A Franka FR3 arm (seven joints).
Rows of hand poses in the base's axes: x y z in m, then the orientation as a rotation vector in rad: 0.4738, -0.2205, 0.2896, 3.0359, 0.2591, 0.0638; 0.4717, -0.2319, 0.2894, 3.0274, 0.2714, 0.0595; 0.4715, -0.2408, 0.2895, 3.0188, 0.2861, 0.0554; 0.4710, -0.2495, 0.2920, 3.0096, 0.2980, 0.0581; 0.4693, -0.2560, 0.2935, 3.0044, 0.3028, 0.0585; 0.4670, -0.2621, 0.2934, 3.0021, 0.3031, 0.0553; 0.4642, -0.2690, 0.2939, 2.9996, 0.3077, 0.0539; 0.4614, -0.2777, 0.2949, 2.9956, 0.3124, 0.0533; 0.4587, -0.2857, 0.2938, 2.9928, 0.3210, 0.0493; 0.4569, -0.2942, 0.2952, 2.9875, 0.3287, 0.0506; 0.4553, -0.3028, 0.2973, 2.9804, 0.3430, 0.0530; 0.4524, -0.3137, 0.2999, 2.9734, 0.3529, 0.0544; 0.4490, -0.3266, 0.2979, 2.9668, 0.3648, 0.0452; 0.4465, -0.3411, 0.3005, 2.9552, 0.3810, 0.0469; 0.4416, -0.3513, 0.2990, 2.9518, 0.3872, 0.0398
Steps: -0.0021, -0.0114, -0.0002, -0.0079, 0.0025, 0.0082; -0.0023, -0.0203, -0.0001, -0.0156, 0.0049, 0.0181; -0.0028, -0.0290, 0.0024, -0.0236, 0.0027, 0.0264; -0.0045, -0.0355, 0.0039, -0.0283, 0.0021, 0.0298; -0.0068, -0.0416, 0.0038, -0.0308, 0.0040, 0.0300; -0.0096, -0.0485, 0.0043, -0.0330, 0.0049, 0.0331; -0.0124, -0.0572, 0.0053, -0.0366, 0.0051, 0.0364; -0.0151, -0.0652, 0.0042, -0.0390, 0.0078, 0.0421; -0.0169, -0.0737, 0.0056, -0.0434, 0.0068, 0.0475; -0.0185, -0.0823, 0.0077, -0.0489, 0.0051, 0.0574; -0.0214, -0.0932, 0.0103, -0.0548, 0.0039, 0.0644; -0.0248, -0.1061, 0.0083, -0.0608, 0.0099, 0.0723; -0.0273, -0.1206, 0.0109, -0.0704, 0.0084, 0.0839; -0.0322, -0.1308, 0.0094, -0.0736, 0.0131, 0.0880
